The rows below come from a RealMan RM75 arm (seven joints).
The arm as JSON. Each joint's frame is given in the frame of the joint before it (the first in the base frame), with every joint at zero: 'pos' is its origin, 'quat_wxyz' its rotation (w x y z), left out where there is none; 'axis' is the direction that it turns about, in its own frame. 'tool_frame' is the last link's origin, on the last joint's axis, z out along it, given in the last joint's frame.
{
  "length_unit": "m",
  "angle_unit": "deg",
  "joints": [
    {
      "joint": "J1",
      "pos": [
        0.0,
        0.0,
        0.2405
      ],
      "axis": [
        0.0,
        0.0,
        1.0
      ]
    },
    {
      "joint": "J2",
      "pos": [
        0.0,
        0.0,
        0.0
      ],
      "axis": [
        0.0,
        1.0,
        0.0
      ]
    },
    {
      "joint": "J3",
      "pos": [
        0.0,
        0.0,
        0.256
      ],
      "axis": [
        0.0,
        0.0,
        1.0
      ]
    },
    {
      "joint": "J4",
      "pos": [
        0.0,
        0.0,
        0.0
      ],
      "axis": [
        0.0,
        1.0,
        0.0
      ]
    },
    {
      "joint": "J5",
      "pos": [
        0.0,
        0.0,
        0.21
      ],
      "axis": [
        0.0,
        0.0,
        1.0
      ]
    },
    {
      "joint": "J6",
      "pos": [
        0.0,
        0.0,
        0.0
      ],
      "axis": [
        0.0,
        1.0,
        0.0
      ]
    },
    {
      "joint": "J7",
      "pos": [
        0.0,
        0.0,
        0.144
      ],
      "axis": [
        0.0,
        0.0,
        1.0
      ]
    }
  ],
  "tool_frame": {
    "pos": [
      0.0,
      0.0,
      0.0
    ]
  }
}
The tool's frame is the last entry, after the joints.
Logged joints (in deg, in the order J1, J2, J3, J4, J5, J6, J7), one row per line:
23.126, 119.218, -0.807, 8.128, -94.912, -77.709, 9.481
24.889, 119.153, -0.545, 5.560, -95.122, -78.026, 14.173
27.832, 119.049, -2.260, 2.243, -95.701, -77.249, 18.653
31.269, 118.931, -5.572, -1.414, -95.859, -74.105, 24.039
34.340, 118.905, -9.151, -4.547, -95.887, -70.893, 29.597
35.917, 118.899, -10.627, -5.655, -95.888, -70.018, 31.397
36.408, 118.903, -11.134, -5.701, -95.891, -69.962, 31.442
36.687, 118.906, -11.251, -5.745, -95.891, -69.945, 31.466
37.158, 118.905, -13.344, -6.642, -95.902, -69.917, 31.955
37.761, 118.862, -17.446, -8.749, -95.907, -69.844, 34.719
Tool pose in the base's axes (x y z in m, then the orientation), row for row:
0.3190, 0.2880, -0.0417, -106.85, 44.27, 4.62
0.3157, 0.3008, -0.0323, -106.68, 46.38, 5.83
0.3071, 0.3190, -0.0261, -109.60, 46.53, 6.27
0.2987, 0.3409, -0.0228, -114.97, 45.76, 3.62
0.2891, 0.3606, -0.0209, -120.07, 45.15, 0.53
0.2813, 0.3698, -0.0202, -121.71, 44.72, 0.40
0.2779, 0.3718, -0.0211, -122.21, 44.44, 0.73
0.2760, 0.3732, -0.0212, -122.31, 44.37, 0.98
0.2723, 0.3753, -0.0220, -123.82, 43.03, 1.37
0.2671, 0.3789, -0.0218, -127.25, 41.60, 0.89
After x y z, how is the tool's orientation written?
As angles about the fixed x, y, z axes (roll, pitch, yaw), in degrees.
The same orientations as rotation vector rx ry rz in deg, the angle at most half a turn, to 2 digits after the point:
-102.50, 26.48, 44.22
-102.27, 26.96, 46.93
-105.08, 25.69, 48.43
-109.25, 25.72, 47.90
-112.96, 26.52, 47.21
-114.56, 25.86, 47.31
-115.23, 25.21, 47.41
-115.44, 24.89, 47.53
-117.39, 23.24, 46.91
-120.85, 21.79, 46.30

